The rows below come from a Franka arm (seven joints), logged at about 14 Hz.
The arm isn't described. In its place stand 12 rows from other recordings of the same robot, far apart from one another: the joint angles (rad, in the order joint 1, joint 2, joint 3, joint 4, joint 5, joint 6, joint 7), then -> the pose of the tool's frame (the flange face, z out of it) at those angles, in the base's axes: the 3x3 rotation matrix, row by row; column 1 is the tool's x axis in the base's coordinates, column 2 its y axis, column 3 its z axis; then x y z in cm.
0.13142 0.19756 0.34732 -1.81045 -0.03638 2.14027 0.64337 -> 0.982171 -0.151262 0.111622; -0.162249 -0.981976 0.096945; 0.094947 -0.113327 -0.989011; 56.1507 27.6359 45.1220
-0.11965 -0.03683 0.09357 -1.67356 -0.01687 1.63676 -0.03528 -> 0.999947 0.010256 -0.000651; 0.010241 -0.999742 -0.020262; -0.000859 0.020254 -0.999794; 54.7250 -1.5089 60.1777
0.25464 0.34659 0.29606 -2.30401 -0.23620 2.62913 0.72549 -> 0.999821 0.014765 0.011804; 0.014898 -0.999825 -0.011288; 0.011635 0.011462 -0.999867; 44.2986 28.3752 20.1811
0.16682 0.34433 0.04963 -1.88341 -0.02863 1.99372 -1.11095 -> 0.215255 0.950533 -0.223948; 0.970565 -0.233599 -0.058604; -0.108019 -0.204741 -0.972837; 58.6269 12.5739 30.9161
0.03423 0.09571 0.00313 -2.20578 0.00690 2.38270 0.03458 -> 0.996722 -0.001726 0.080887; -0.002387 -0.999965 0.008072; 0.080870 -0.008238 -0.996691; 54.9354 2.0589 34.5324
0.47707 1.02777 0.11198 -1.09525 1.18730 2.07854 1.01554 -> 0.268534 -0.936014 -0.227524; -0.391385 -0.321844 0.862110; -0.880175 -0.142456 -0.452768; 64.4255 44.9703 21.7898
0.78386 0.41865 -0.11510 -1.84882 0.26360 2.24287 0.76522 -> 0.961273 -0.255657 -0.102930; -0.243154 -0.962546 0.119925; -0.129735 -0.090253 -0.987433; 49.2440 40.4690 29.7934
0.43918 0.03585 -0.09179 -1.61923 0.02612 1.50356 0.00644 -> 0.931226 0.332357 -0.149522; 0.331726 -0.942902 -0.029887; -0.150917 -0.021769 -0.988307; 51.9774 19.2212 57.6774
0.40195 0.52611 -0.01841 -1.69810 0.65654 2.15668 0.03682 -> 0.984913 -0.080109 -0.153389; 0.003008 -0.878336 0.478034; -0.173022 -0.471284 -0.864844; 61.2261 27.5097 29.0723
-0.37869 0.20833 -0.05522 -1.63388 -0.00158 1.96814 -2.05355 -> -0.047431 0.992916 0.108939; 0.996426 0.054664 -0.064400; -0.069898 0.105496 -0.991960; 58.0730 -26.6176 50.6723
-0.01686 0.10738 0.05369 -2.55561 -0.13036 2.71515 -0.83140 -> 0.552999 0.831221 0.057122; 0.833155 -0.551126 -0.045979; -0.006737 0.073017 -0.997308; 45.8676 2.1998 23.3171
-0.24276 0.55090 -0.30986 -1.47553 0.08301 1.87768 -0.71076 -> 0.975952 0.159585 -0.148496; 0.160104 -0.987063 -0.008529; -0.147936 -0.015450 -0.988876; 60.5621 -32.5962 35.9003
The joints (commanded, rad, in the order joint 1, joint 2, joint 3, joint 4, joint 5, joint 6, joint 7), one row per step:
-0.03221, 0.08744, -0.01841, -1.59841, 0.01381, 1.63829, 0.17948
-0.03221, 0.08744, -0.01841, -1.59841, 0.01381, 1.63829, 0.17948
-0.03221, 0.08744, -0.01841, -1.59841, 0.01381, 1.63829, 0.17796
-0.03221, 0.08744, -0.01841, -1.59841, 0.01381, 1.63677, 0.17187
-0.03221, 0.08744, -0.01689, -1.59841, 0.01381, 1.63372, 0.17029
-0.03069, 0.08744, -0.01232, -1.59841, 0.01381, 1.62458, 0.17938
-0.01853, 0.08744, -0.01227, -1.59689, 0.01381, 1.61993, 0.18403
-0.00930, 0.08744, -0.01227, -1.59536, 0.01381, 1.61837, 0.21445
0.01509, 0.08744, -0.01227, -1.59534, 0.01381, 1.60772, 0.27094
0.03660, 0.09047, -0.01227, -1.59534, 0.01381, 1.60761, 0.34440
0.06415, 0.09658, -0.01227, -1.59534, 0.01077, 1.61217, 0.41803
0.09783, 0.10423, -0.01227, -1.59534, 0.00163, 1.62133, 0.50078
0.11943, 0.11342, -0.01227, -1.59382, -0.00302, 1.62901, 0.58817
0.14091, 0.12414, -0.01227, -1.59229, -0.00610, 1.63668, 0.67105
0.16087, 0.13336, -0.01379, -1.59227, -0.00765, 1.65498, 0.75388
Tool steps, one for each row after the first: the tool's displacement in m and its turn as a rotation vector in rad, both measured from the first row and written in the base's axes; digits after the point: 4 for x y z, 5 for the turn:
0.0000, 0.0000, 0.0000, 0.00000, 0.00000, 0.00000
0.0000, 0.0000, 0.0000, 0.00007, -0.00002, 0.00152
-0.0002, 0.0000, -0.0001, 0.00044, 0.00141, 0.00762
-0.0005, 0.0009, -0.0004, 0.00082, 0.00442, 0.01075
-0.0013, 0.0044, -0.0011, 0.00120, 0.01367, 0.00786
-0.0015, 0.0115, -0.0008, 0.00100, 0.01688, 0.01548
-0.0014, 0.0169, -0.0002, -0.00076, 0.01735, -0.00564
-0.0026, 0.0311, -0.0010, -0.00433, 0.02873, -0.03749
-0.0021, 0.0436, -0.0028, -0.00938, 0.03273, -0.08929
-0.0008, 0.0594, -0.0060, -0.01771, 0.03457, -0.13496
0.0007, 0.0783, -0.0098, -0.03231, 0.03178, -0.18296
0.0025, 0.0907, -0.0138, -0.04263, 0.03051, -0.24805
0.0044, 0.1034, -0.0188, -0.05145, 0.03049, -0.30886
0.0069, 0.1148, -0.0228, -0.05545, 0.02041, -0.37297

